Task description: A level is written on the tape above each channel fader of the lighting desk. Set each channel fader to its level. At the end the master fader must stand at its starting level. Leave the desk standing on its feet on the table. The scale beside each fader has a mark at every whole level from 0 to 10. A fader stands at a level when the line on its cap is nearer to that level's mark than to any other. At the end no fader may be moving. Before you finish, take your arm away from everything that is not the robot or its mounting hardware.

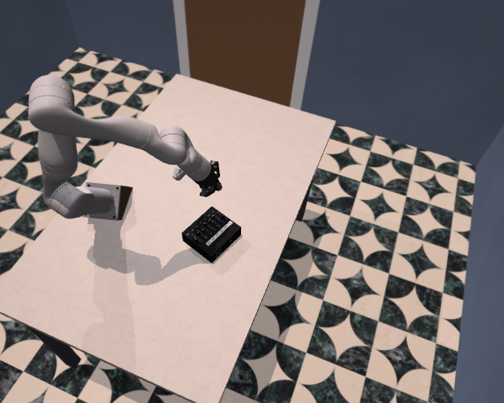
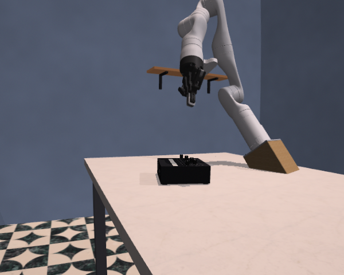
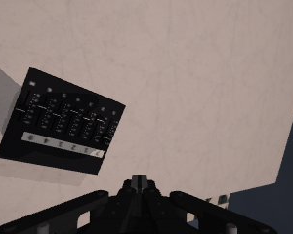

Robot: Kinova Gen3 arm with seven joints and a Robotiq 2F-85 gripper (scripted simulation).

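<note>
My hand is 18 cm above the channel 6 cap, 8 cm to the left of it and 5 cm past it. Round my hand: channel 1 cap: 18 cm below, 1 cm to the left, 1 cm ahead; then channel 2 cap: 18 cm below, 2 cm behind; then channel 3 cap: 18 cm below, 3 cm behind, 2 cm to the right.
</note>
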